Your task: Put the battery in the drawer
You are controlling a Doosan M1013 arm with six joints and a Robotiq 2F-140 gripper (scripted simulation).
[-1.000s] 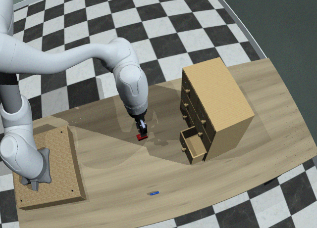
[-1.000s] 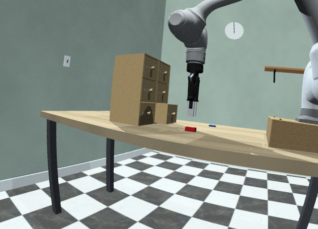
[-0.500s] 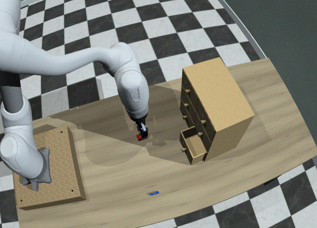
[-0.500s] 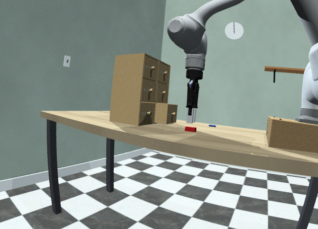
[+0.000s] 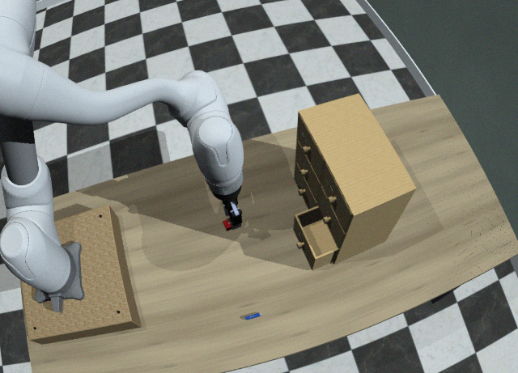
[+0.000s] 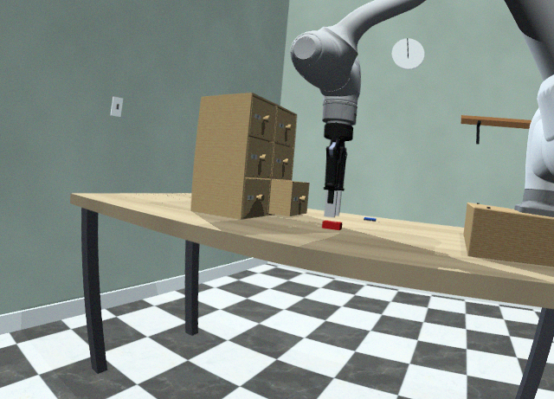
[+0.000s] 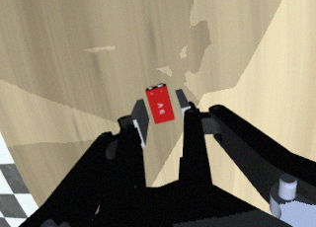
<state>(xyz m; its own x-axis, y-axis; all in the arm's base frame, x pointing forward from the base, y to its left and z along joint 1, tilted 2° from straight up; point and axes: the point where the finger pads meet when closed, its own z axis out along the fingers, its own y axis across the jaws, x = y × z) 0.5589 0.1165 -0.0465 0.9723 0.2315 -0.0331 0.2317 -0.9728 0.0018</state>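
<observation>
Now: the red nine-volt battery 5 cm below my hand. The rest, counted from my hand: small blue object 29 cm to the right, 6 cm below; drawer 25 cm ahead, 10 cm to the right, 3 cm below.
</observation>
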